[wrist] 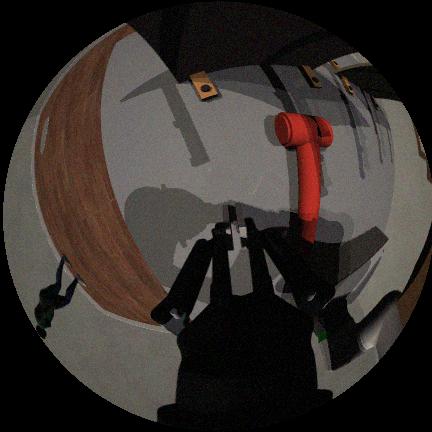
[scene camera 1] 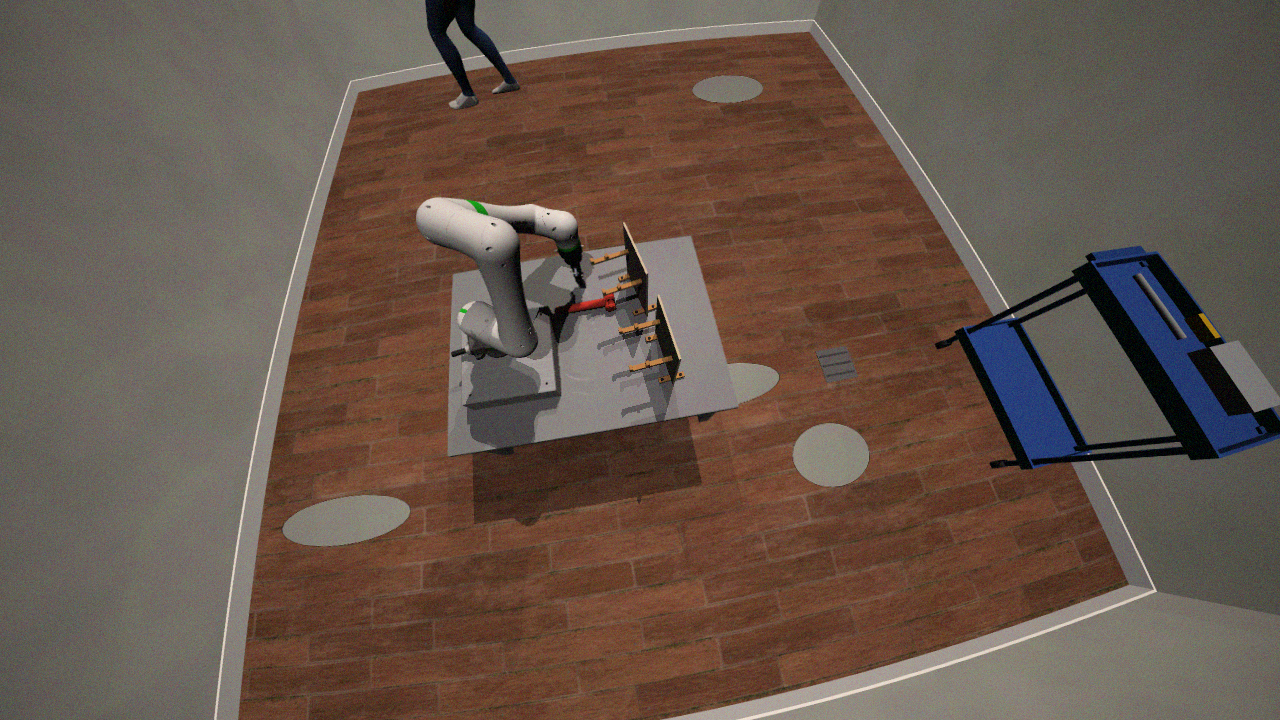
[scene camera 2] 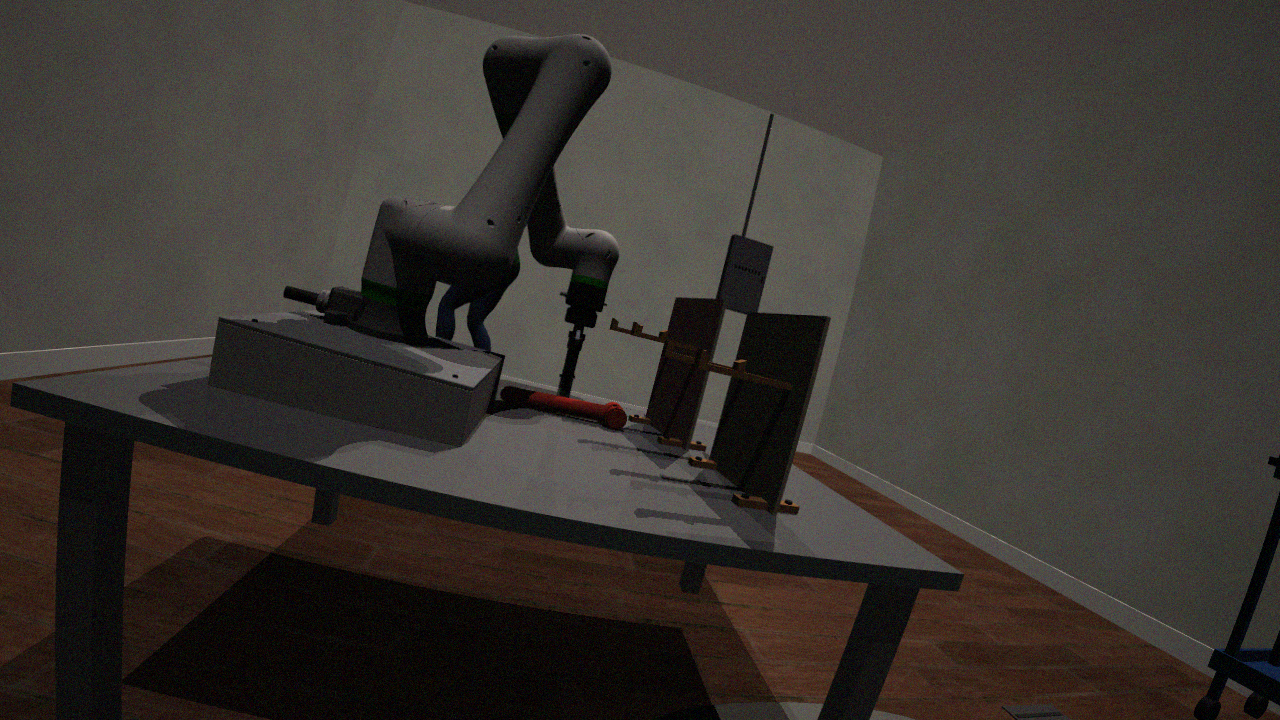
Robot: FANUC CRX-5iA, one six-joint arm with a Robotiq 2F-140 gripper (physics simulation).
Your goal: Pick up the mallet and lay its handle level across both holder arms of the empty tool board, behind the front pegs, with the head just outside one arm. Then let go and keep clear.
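Frame: origin at the arm's base, x right, y ahead, z up, level; metres.
Seen in the pictures: gripper, fingertip midpoint: point(wrist: 232, 212) point(scene camera 1: 582, 285); arm's base at its link origin: point(wrist: 327, 312) point(scene camera 2: 386, 333).
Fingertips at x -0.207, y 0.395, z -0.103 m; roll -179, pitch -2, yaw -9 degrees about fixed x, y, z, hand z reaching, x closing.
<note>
Offsets run from my fingertips to a thing's top centre. "pt": to the spot under its first point. Level surfaces: height alone.
The red mallet @(dz +0.048, dx +0.120, dy -0.018 m) point(scene camera 1: 590, 305) point(scene camera 2: 572, 405) point(wrist: 309, 175) lies flat on the table, head toward the boards, its dark handle end toward the robot base. My gripper point(scene camera 1: 581, 284) point(scene camera 2: 565, 392) point(wrist: 232, 212) points down low over the table, beside the handle. Its fingers are shut, with no part of the mallet between them; in the wrist view the handle lies to their right. Two upright tool boards stand on the table: one farther back @(pt dz +0.217, dx +0.140, dy +0.228 m) point(scene camera 1: 636, 268) point(scene camera 2: 693, 326) and one nearer point(scene camera 1: 668, 338) point(scene camera 2: 783, 344). Both have pegged wooden arms. I cannot tell which one the task means.
The grey base block point(scene camera 1: 510, 392) point(scene camera 2: 349, 394) stands at the robot's end of the table @(dz +0.000 m) point(scene camera 1: 599, 411) point(scene camera 2: 537, 483). Wooden board feet stick out near the mallet head. A person point(scene camera 1: 456, 44) point(scene camera 2: 478, 326) stands beyond the table. A blue cart point(scene camera 1: 1020, 394) is off to the right.
</note>
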